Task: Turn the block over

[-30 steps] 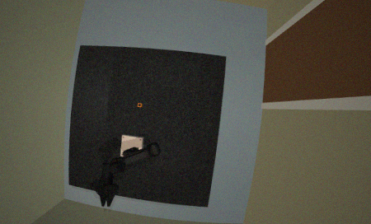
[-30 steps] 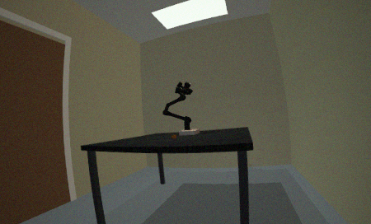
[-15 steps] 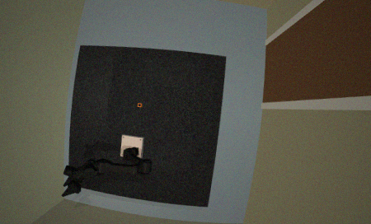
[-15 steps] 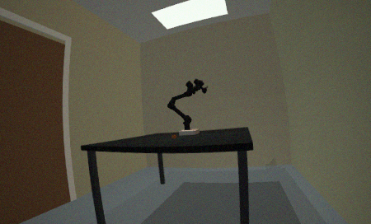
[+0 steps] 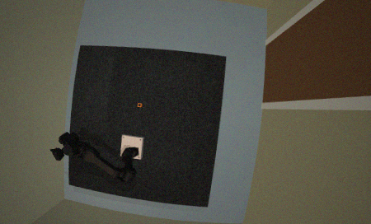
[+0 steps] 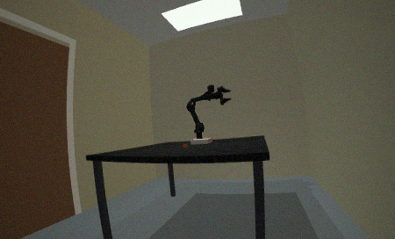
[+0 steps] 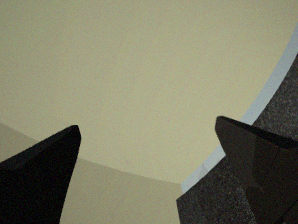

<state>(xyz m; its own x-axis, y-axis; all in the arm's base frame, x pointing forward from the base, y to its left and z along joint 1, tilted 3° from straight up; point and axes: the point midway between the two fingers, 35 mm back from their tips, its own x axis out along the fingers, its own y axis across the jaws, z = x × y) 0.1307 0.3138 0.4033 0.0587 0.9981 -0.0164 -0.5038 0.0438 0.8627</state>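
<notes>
My gripper tip is now 21 cm short of the orange block, 42 cm to the left of it and 41 cm above it.
</notes>
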